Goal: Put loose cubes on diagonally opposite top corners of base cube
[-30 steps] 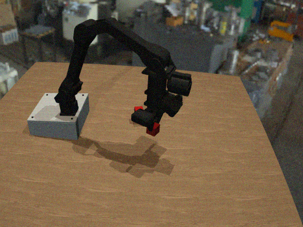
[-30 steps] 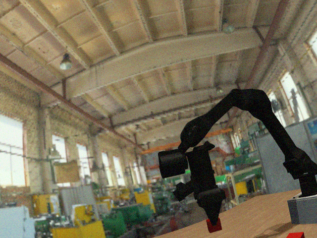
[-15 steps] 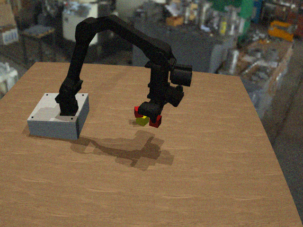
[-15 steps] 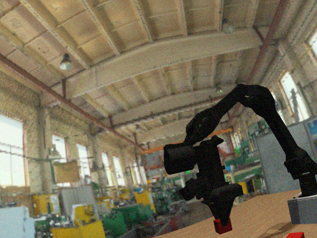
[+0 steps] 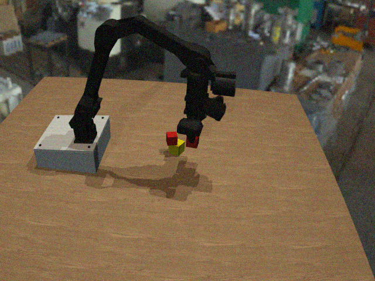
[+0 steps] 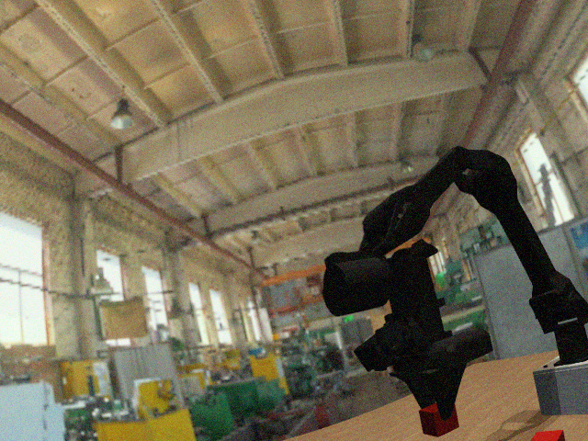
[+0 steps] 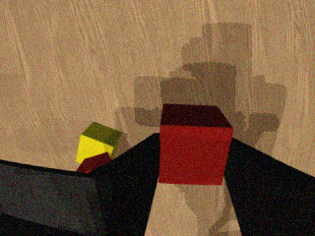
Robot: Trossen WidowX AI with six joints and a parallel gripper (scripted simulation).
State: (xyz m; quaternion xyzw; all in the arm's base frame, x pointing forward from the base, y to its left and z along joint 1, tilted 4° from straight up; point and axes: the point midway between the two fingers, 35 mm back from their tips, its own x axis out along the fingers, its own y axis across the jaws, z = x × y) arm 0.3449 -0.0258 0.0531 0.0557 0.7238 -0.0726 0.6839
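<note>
Now: the yellow cube 5 cm behind my gripper tip, 11 cm to the left of it and 11 cm below it.
</note>
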